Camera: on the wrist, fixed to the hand. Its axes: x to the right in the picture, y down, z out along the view.
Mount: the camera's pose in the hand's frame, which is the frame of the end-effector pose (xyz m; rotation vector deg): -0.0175 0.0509 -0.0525 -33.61 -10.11 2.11
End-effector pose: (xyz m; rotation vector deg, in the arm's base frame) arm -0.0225 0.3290 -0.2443 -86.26 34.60 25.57
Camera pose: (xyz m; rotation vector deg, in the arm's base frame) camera -0.0726 0.2800 -0.2716 -113.59 21.44 47.30
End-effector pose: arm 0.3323 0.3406 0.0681 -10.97 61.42 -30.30
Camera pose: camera 0.2962 0.3985 0.0365 -41.16 59.14 -8.43
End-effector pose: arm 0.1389 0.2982 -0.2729 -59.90 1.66 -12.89
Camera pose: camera 0.1236 0.2813 -0.3446 -94.22 -2.78 -5.06
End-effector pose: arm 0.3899 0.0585 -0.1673 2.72 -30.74 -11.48
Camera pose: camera 0.4111 0.1115 -0.2162 -31.77 -36.45 -18.41
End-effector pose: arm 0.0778 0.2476 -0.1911 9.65 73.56 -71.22
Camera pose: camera 0.0876 0.3151 -0.2228 -18.95 81.73 -45.09
